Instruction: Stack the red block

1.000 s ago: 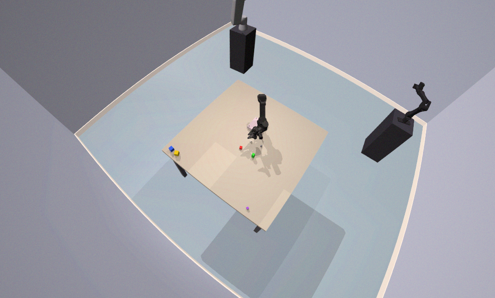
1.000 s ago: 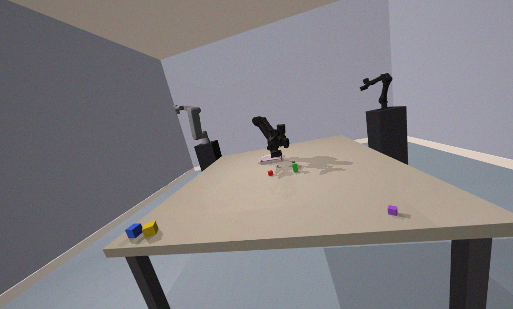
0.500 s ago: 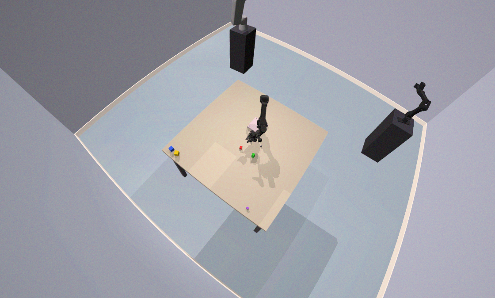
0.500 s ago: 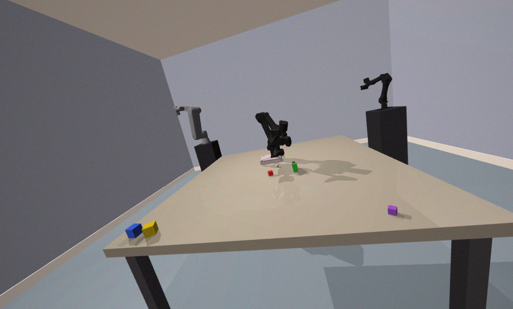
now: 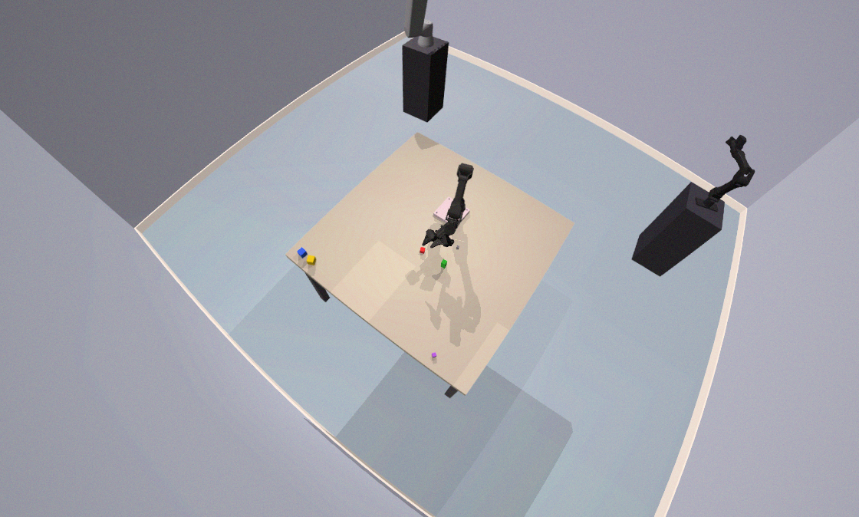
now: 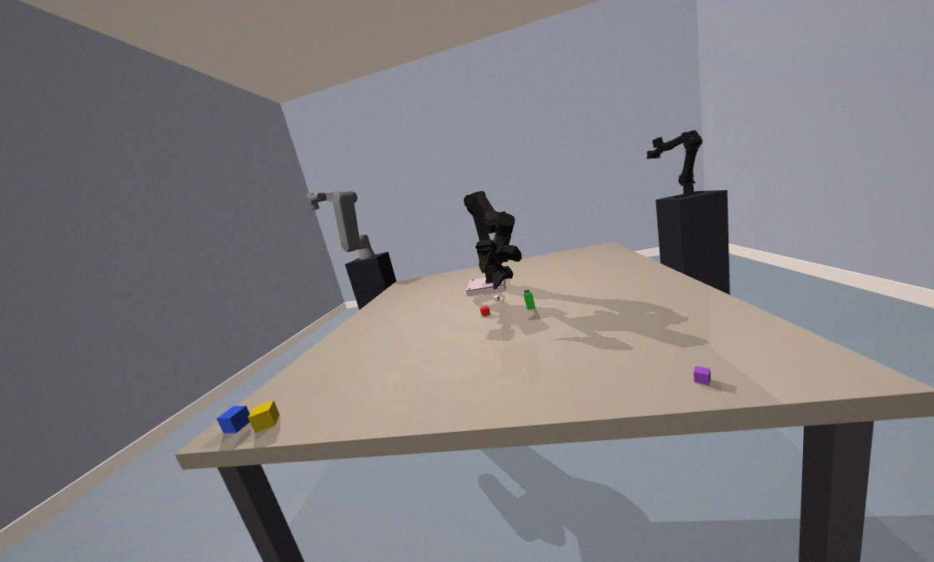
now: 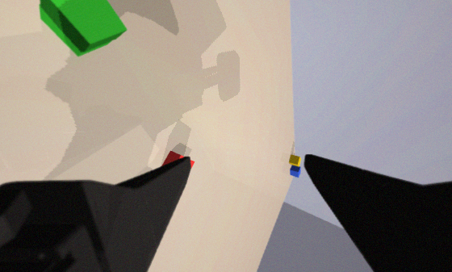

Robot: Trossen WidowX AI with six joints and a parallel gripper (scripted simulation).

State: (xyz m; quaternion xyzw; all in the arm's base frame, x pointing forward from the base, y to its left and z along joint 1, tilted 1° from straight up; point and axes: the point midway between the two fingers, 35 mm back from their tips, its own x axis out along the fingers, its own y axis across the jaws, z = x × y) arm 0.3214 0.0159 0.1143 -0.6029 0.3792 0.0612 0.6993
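My gripper tip is now 110 mm above the red block, 40 mm to the left of it and 20 mm past it. Round my gripper tip: blue block (610 mm to the right, 400 mm ahead, 100 mm below); then yellow block (530 mm to the right, 410 mm ahead, 100 mm below); then purple block (460 mm ahead, 350 mm to the left, 110 mm below).
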